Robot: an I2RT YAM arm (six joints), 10 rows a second.
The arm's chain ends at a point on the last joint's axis. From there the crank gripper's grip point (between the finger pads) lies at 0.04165 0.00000 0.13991 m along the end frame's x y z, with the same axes.
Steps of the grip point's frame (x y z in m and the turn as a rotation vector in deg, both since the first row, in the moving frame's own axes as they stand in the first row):
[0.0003, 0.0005, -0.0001, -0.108, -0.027, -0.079]
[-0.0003, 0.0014, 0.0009, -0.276, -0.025, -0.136]
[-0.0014, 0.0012, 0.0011, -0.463, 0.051, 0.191]
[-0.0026, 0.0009, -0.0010, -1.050, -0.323, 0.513]
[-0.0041, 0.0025, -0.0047, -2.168, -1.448, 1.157]
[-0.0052, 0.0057, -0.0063, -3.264, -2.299, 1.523]
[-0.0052, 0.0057, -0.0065, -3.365, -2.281, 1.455]
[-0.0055, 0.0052, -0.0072, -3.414, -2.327, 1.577]
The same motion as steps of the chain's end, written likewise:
[0.0004, 0.0003, -0.0001, -0.108, -0.027, -0.079]
[-0.0002, 0.0008, 0.0009, -0.276, -0.025, -0.136]
[-0.0015, -0.0001, 0.0011, -0.463, 0.051, 0.191]
[-0.0018, -0.0020, -0.0012, -1.050, -0.323, 0.513]
[-0.0005, -0.0036, -0.0056, -2.168, -1.448, 1.157]
[0.0006, -0.0033, -0.0076, -3.264, -2.299, 1.523]
[0.0005, -0.0035, -0.0078, -3.365, -2.281, 1.455]
[0.0003, -0.0042, -0.0085, -3.414, -2.327, 1.577]

